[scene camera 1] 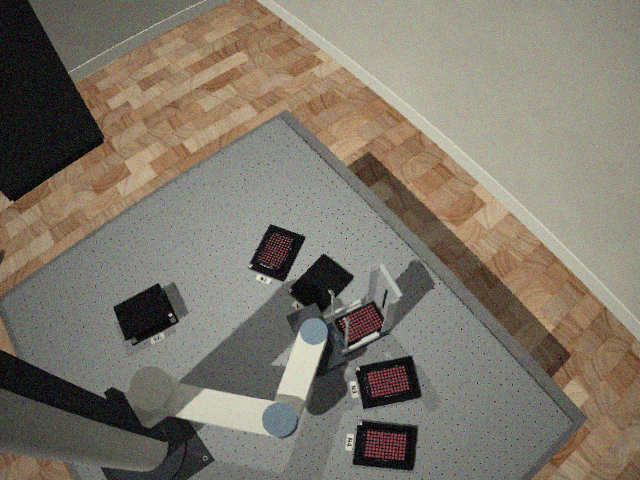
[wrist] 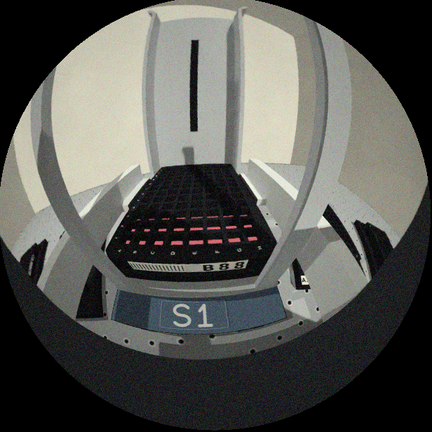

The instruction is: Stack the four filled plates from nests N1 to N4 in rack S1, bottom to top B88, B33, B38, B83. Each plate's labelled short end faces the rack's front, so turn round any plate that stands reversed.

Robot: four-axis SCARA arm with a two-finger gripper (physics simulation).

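Frame: origin at the arm's base, x ahead, y left, z up, level; metres.
Seen in the pictures: gripper, fingertip midpoint: (scene camera 1: pixel 369 318); arm's base, link origin: (scene camera 1: pixel 146 446).
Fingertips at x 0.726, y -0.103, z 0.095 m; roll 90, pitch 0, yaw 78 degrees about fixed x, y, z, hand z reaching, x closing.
Pixels of each thing's top centre, then the offset from my fingertips to it. "spot": a spot on its surface instead. Level surfaces: height alone.
- plate B88, top centre: (scene camera 1: pixel 361 322) 0.005 m left, 0.024 m back, 0.006 m down
- rack S1, surface spot: (scene camera 1: pixel 391 281) spot: 0.012 m right, 0.043 m ahead, 0.214 m up
- N1, top centre: (scene camera 1: pixel 275 249) 0.362 m left, 0.066 m back, 0.056 m down
- N3, top centre: (scene camera 1: pixel 388 381) 0.164 m right, 0.062 m back, 0.056 m down
- N4, top centre: (scene camera 1: pixel 385 445) 0.297 m right, 0.182 m back, 0.056 m down
- Nest N2, top centre: (scene camera 1: pixel 320 282) 0.191 m left, 0.024 m back, 0.060 m down
- black block, top centre: (scene camera 1: pixel 140 310) 0.430 m left, 0.512 m back, 0.012 m down
- grey table, surface height: 0.081 m down
My gripper (scene camera 1: pixel 360 323) (wrist: pixel 192 168) is shut on plate B88 (scene camera 1: pixel 366 319) (wrist: pixel 192 250), a black plate with red wells, low down inside rack S1 (scene camera 1: pixel 391 281) (wrist: pixel 172 90). The plate looks level, its labelled short end towards the rack's S1 sign (wrist: pixel 197 315). Whether its underside touches the rack floor is hidden. The filled plate at N1 (scene camera 1: pixel 276 252) lies left of the rack in the scene view. Filled plates lie at N3 (scene camera 1: pixel 388 381) and N4 (scene camera 1: pixel 385 445). Nest N2 (scene camera 1: pixel 323 280) shows plain black with no red wells. The other plates' codes are unreadable.
A black block (scene camera 1: pixel 144 313) with a small label stands at the left on the grey table (scene camera 1: pixel 217 206). The rack's tall slotted back panel and curved uprights rise around the plate. The arm's pale links (scene camera 1: pixel 227 410) reach over the table from the lower left.
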